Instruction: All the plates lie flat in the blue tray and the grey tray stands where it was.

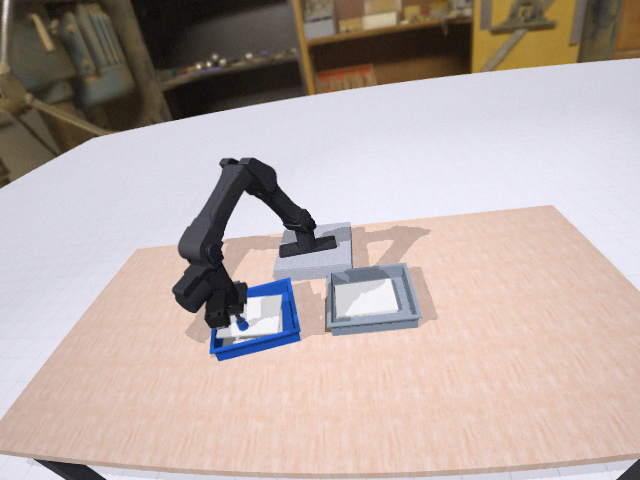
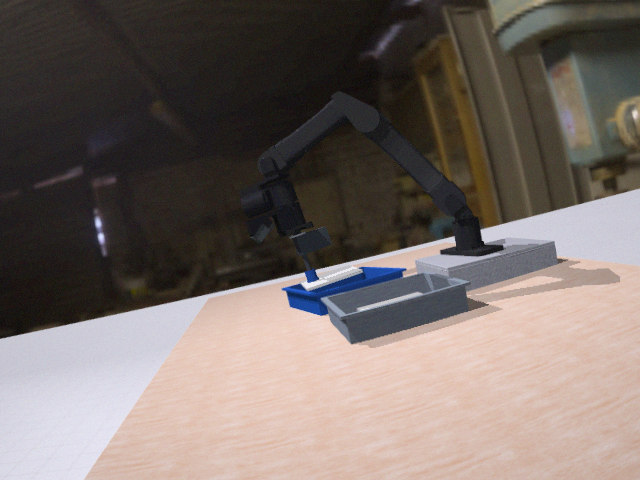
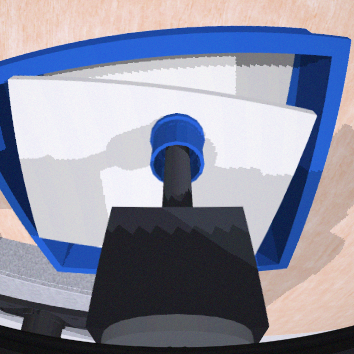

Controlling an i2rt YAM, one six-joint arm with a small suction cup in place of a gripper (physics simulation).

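Seen in the pictures: end effector, tool point: (image 1: 245, 328) (image 3: 176, 129); arm's base, origin of the base link: (image 1: 307, 247) (image 2: 470, 252) (image 3: 45, 310).
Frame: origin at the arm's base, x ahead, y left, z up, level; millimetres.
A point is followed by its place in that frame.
My suction cup (image 1: 241, 324) (image 2: 310, 275) (image 3: 177, 140) presses on a white square plate (image 1: 264, 313) {x 293, y -138, z 10 mm} (image 2: 334, 274) {x 278, y -173, z 10 mm} (image 3: 70, 116) {x 338, y -137, z 5 mm} near its front edge. That plate sits inside the blue tray (image 1: 258, 347) {x 369, y -163, z -38 mm} (image 2: 305, 299) {x 365, y -135, z -24 mm} (image 3: 175, 40) {x 377, y -193, z -5 mm}, about level with the rim. A second white plate (image 3: 197, 74) {x 342, y -207, z -45 mm} lies under it in the blue tray, showing at the far side. The grey tray (image 1: 371, 325) {x 371, y 144, z -26 mm} (image 2: 397, 317) {x 301, y 276, z -31 mm} stands right of the blue one. It holds another white plate (image 1: 367, 299) {x 262, y 155, z -39 mm} (image 2: 390, 301) {x 243, y 86, z -39 mm} lying flat.
The arm's grey base block (image 1: 310, 263) {x 95, y 4, z 2 mm} (image 2: 496, 263) {x 23, y 149, z -15 mm} (image 3: 28, 267) {x 108, y -11, z -19 mm} stands just behind both trays. The trays rest on a wooden board (image 1: 413, 403) {x 587, y 191, z -54 mm} (image 2: 413, 403) {x 415, y 604, z -55 mm} laid on a white table (image 1: 413, 144).
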